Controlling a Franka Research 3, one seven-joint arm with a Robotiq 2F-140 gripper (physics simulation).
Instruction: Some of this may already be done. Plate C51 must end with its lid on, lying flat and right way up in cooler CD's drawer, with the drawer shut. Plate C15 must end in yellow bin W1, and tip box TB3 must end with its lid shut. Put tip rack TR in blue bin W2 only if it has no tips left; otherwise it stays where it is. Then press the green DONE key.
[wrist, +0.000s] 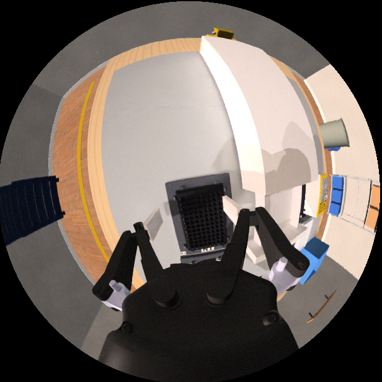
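Observation:
A black rack with a grid of holes (202, 217) lies in a dark grey holder (171, 192) marked N1. Its holes look dark and I make out no tips in them; no name shows on the rack. My gripper (191, 209) is open, with its pale fingertip pads apart on either side above the rack and nothing held between them. A blue bin (314, 257) shows at the lower right. Plates C51 and C15 and tip box TB3 cannot be made out.
A large white housing (270, 115) stands right of the rack, with a white open-topped part (280, 240) near the right finger. A yellow object (223, 34) is at the far edge. A yellow label panel (323, 192) and a grey-green cylinder (334, 133) are at the right.

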